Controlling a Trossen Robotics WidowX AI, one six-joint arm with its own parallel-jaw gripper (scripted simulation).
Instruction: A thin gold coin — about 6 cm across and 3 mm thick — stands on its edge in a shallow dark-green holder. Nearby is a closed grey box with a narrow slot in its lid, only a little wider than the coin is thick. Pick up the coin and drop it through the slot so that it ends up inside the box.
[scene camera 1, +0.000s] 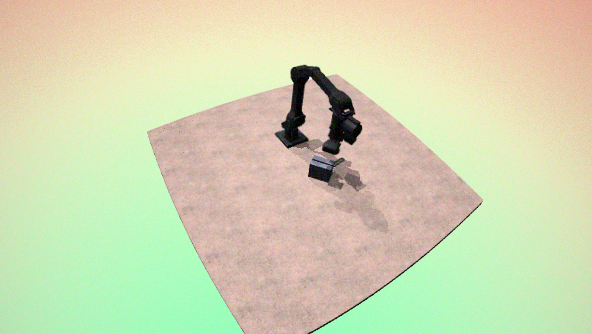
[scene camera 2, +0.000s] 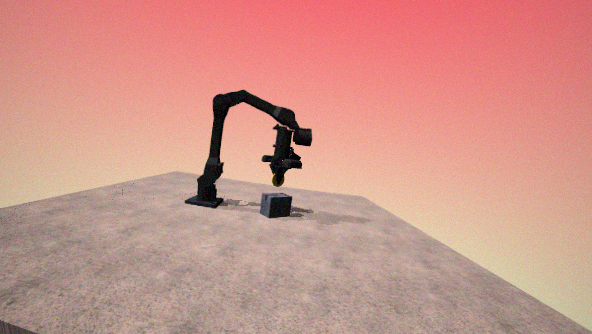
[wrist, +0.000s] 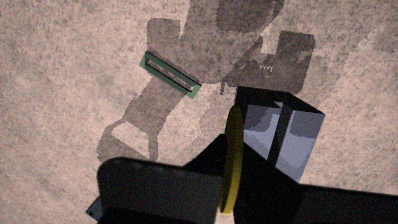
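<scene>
My gripper (scene camera 2: 277, 184), which I also see at (wrist: 227, 141), is holding a gold coin (wrist: 234, 129).
</scene>
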